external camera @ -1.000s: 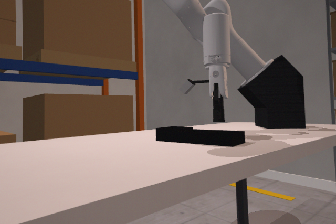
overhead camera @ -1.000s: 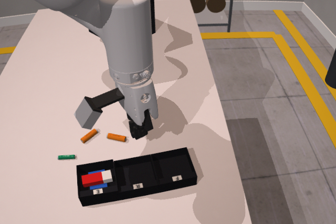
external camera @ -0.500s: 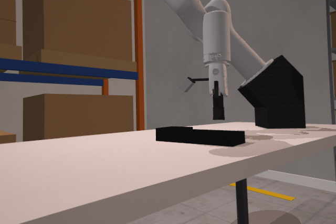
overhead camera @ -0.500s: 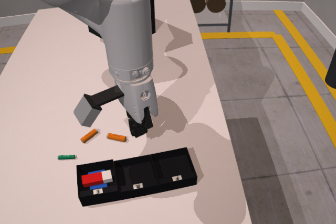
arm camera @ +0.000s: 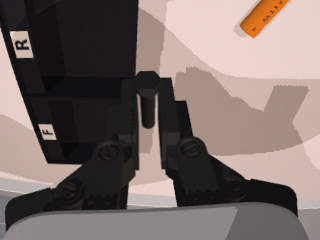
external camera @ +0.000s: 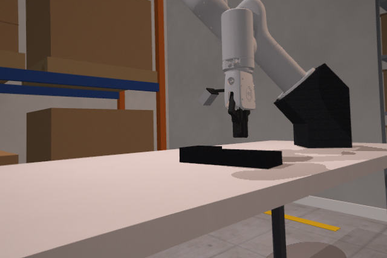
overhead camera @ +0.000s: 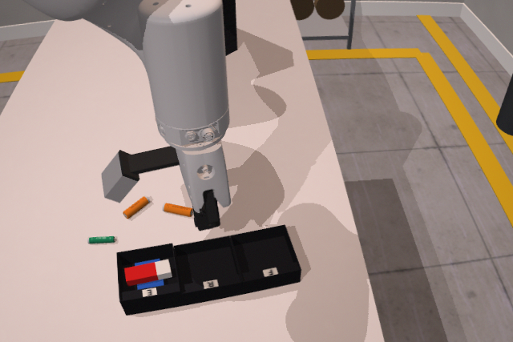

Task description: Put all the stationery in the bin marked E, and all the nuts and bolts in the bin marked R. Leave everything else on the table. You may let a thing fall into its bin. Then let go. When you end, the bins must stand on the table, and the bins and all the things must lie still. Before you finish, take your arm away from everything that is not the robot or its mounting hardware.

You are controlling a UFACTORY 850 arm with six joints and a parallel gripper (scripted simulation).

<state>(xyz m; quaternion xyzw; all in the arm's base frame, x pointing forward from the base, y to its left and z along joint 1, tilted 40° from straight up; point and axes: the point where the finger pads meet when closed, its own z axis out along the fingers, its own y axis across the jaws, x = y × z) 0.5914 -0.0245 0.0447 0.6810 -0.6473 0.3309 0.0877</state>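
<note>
Now: the black three-compartment tray 60 mm below my hand, 50 mm ahead of it and 20 mm to the right of it. The rest, counted from my hand: eraser: 100 mm to the right, 60 mm below, 30 mm ahead; black bolt: 20 mm below, 10 mm to the right; orange marker: 90 mm behind, 80 mm below, 30 mm to the right.
</note>
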